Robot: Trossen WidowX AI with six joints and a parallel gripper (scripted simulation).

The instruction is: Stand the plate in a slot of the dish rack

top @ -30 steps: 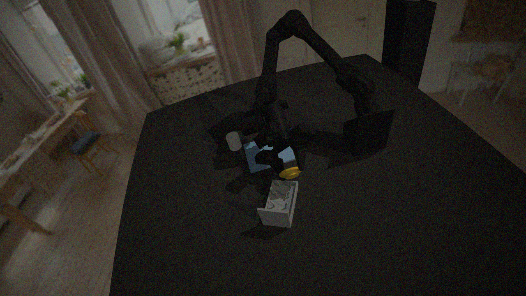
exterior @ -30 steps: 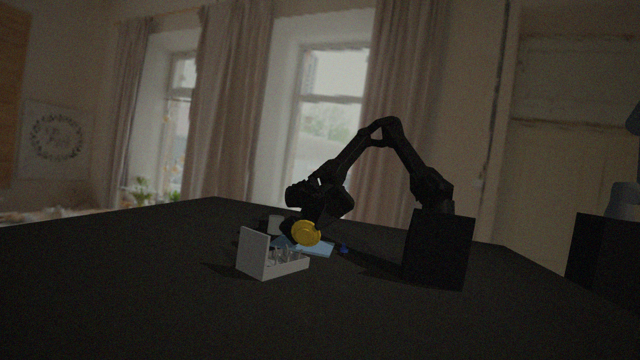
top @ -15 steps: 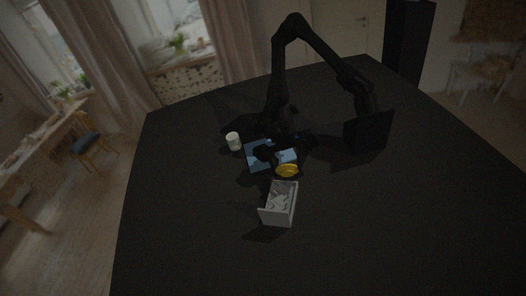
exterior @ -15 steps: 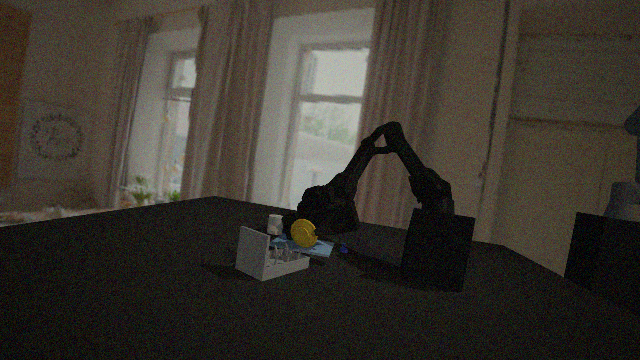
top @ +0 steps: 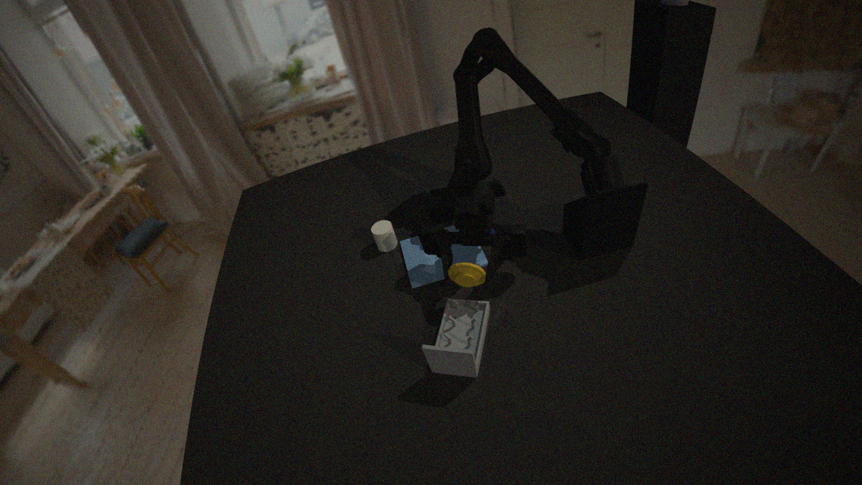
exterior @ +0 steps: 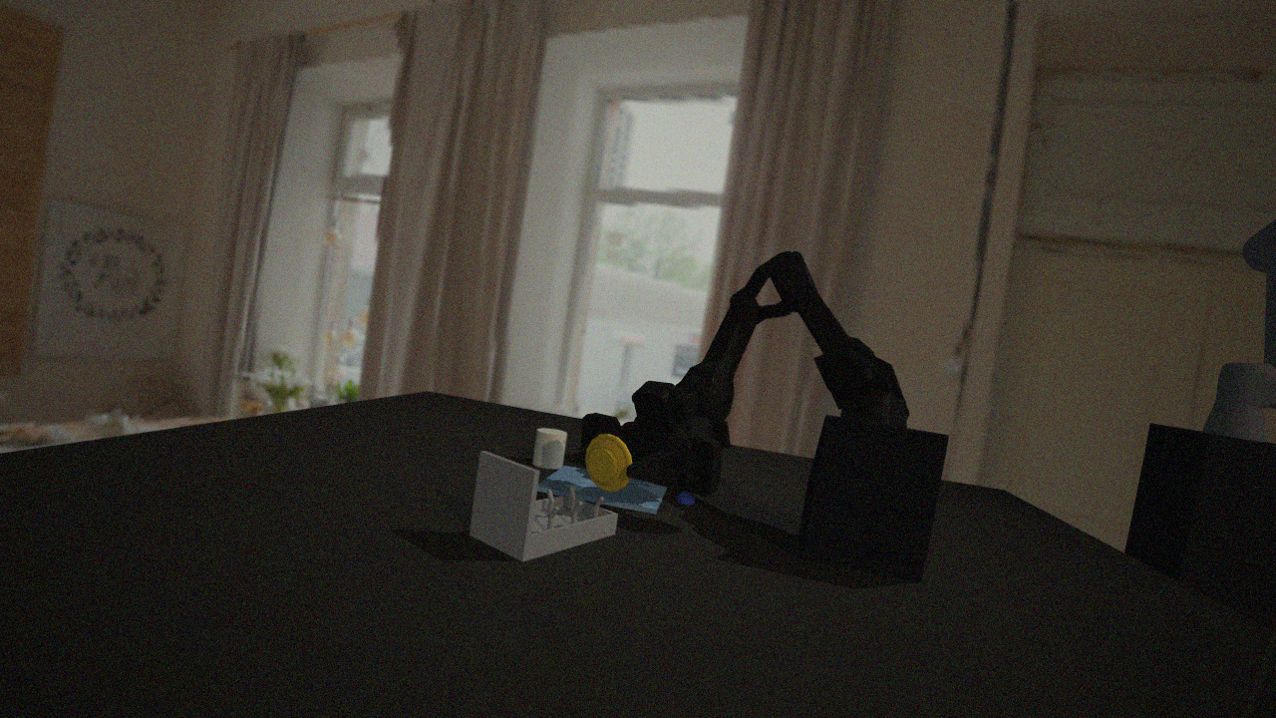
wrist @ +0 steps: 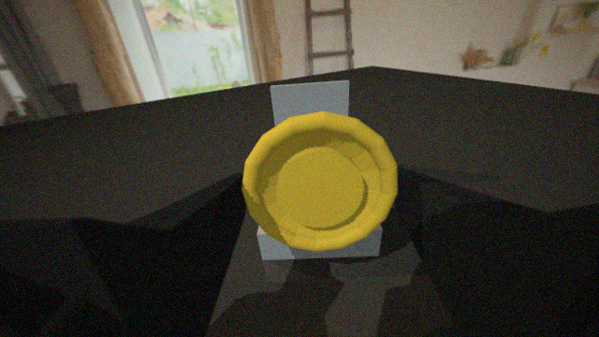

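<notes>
Now: the dish rack 70 mm to the left of my gripper tip, 40 mm below it and 20 mm ahead of it. From my gripper tip the other things lie so: light blue mat (130 mm to the right, 60 mm below, 40 mm ahead); then yellow plate (10 mm to the right); then blue spoon (180 mm to the right, 60 mm below, 60 mm behind).
</notes>
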